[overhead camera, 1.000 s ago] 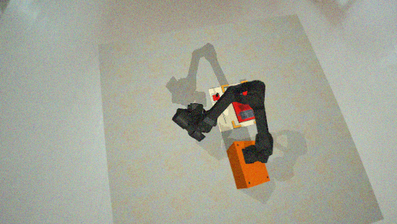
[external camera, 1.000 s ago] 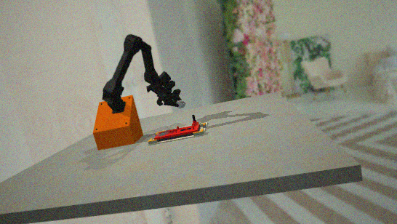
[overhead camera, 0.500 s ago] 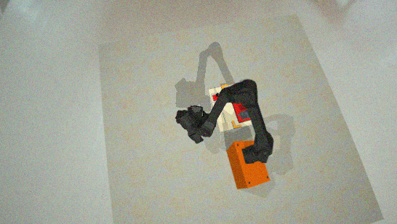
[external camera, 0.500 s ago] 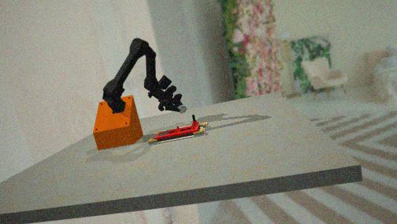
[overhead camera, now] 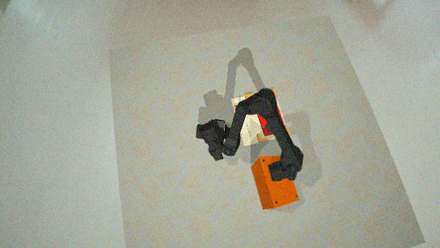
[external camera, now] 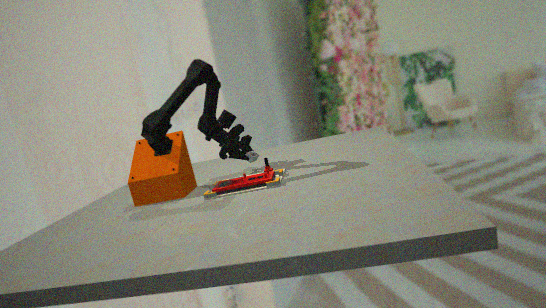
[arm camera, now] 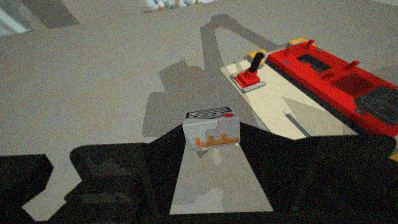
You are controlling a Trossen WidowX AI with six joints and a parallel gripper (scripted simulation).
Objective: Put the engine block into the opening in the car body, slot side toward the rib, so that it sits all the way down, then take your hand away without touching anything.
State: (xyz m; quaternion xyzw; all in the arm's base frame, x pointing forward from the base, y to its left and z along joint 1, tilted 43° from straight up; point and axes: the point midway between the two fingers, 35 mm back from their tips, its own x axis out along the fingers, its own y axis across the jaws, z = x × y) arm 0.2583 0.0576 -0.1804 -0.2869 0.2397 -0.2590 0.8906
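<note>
The black peg lies 8 cm ahead of my gripper tip, 12 cm to the right of it and 2 cm below it. Round my gripper tip: cream base plate 2 cm ahead, 22 cm to the right, 4 cm below; then engine block right at my gripper tip.
</note>
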